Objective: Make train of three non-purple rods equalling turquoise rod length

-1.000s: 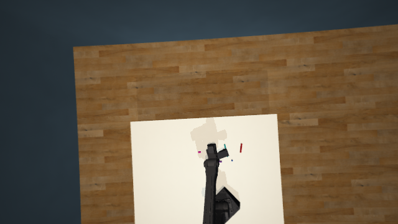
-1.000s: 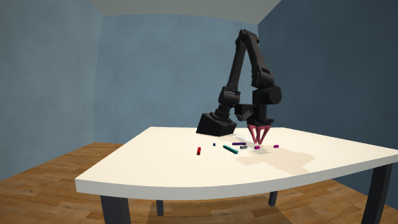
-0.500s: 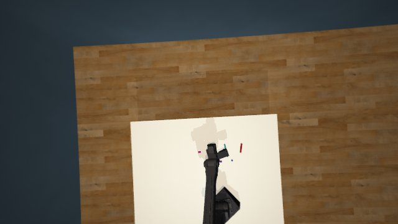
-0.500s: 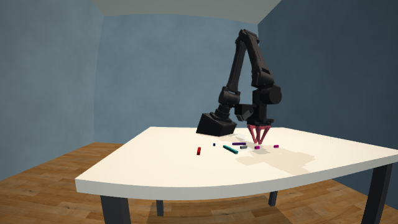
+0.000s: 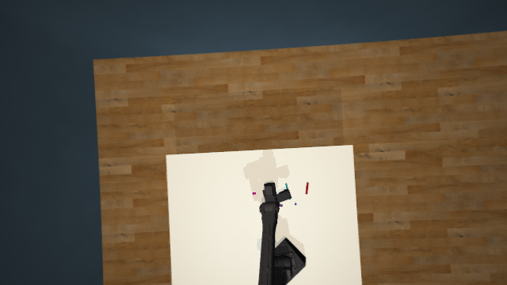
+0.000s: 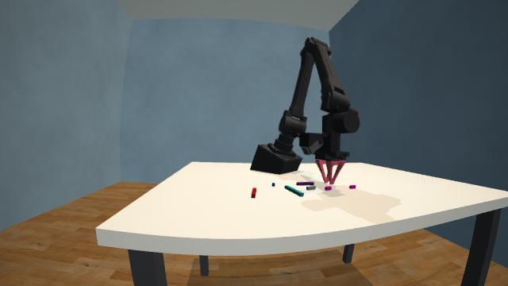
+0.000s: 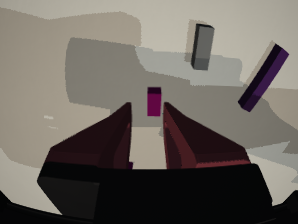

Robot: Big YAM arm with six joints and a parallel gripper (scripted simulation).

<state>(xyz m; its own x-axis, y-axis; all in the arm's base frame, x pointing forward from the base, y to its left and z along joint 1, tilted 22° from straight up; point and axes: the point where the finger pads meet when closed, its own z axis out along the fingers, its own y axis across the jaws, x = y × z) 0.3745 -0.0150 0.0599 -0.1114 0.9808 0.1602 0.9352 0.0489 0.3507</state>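
Right now the grey rod is 4 cm to the right of my hand, 3 cm behind it and 2 cm below it. Round my hand: blue rod: 14 cm to the right, 11 cm behind, 2 cm below; then turquoise rod: 11 cm to the right, 2 cm below, 2 cm behind; then purple rod: 9 cm behind, 3 cm to the right, 2 cm below.
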